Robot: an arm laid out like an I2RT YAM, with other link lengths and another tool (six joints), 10 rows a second.
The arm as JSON. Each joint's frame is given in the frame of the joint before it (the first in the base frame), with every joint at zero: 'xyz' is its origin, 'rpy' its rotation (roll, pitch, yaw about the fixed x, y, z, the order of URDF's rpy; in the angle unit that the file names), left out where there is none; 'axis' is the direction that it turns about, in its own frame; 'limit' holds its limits. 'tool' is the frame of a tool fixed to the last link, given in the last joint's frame.
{
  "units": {
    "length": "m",
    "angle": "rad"
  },
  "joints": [
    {
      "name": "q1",
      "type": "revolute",
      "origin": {
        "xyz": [
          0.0,
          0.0,
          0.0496
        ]
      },
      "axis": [
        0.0,
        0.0,
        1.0
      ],
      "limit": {
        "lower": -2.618,
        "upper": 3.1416
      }
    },
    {
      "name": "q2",
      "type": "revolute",
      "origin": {
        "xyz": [
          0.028,
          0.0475,
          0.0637
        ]
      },
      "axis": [
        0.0,
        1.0,
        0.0
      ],
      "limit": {
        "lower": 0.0,
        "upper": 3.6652
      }
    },
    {
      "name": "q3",
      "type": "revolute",
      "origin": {
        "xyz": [
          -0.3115,
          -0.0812,
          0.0
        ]
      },
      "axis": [
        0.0,
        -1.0,
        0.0
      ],
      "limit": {
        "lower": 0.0,
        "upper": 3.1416
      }
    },
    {
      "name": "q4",
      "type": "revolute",
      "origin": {
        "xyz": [
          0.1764,
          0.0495,
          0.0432
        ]
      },
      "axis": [
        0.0,
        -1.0,
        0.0
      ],
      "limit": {
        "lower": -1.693,
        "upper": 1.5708
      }
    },
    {
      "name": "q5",
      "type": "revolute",
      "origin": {
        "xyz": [
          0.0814,
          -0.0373,
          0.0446
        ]
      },
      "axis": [
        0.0,
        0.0,
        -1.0
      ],
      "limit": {
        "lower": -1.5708,
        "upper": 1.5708
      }
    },
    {
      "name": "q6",
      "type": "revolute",
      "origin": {
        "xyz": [
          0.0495,
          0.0,
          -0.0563
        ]
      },
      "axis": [
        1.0,
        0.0,
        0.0
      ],
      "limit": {
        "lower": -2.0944,
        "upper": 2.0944
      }
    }
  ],
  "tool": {
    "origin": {
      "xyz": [
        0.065,
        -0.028,
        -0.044
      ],
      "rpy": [
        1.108,
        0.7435,
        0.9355
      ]
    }
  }
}
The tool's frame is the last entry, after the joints.
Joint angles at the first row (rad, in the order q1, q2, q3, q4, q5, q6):
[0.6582 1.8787 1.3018 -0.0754 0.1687 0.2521]
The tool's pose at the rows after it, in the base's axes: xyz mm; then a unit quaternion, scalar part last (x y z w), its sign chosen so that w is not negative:
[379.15, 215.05, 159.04, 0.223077, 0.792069, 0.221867, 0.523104]
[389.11, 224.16, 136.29, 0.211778, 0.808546, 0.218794, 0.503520]
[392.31, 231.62, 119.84, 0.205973, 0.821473, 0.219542, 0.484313]
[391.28, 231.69, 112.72, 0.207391, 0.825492, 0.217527, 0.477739]
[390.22, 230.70, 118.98, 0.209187, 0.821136, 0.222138, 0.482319]
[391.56, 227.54, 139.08, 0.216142, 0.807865, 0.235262, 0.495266]
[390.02, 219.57, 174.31, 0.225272, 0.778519, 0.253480, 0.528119]
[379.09, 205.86, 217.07, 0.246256, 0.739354, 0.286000, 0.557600]
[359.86, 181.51, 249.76, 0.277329, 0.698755, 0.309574, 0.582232]
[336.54, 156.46, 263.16, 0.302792, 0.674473, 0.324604, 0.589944]
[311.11, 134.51, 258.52, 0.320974, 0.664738, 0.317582, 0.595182]
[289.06, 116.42, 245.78, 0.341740, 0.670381, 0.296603, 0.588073]
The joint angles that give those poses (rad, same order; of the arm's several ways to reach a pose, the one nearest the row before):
[0.6333 1.9915 1.3687 -0.0734 0.1110 0.2351]
[0.6290 2.0741 1.4142 -0.0803 0.0754 0.2226]
[0.6301 2.1276 1.4433 -0.0905 0.0432 0.2231]
[0.6292 2.1405 1.4350 -0.0831 0.0363 0.2285]
[0.6290 2.1214 1.4256 -0.0770 0.0378 0.2301]
[0.6214 2.0753 1.4294 -0.0806 0.0383 0.2332]
[0.6159 1.9843 1.4083 -0.0584 0.0651 0.2308]
[0.6046 1.8519 1.3536 -0.0173 0.0747 0.2522]
[0.5822 1.7045 1.2533 0.0405 0.0917 0.2884]
[0.5536 1.5764 1.1381 0.0842 0.0859 0.3236]
[0.5431 1.4730 1.0101 0.1165 0.1117 0.3455]
[0.5340 1.4044 0.9238 0.0925 0.1375 0.3772]

